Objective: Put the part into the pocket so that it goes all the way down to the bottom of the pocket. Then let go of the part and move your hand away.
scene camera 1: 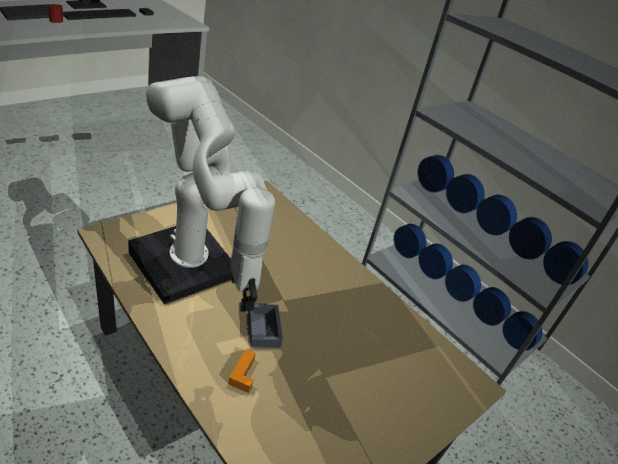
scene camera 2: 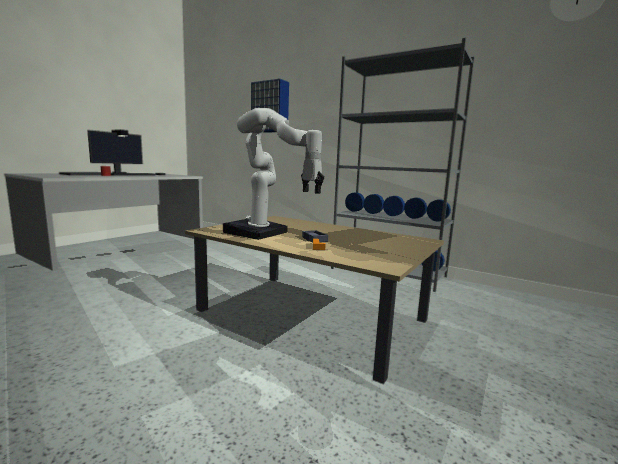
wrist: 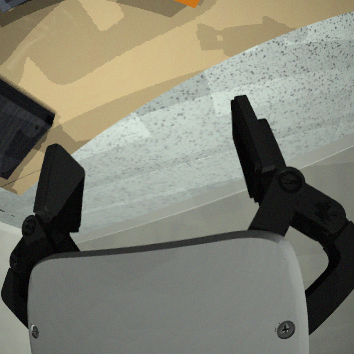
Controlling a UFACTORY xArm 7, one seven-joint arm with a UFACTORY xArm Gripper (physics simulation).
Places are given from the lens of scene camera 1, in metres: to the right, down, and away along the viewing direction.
pocket block [scene camera 1: 265, 330]: -0.13, 0.28, 1.43
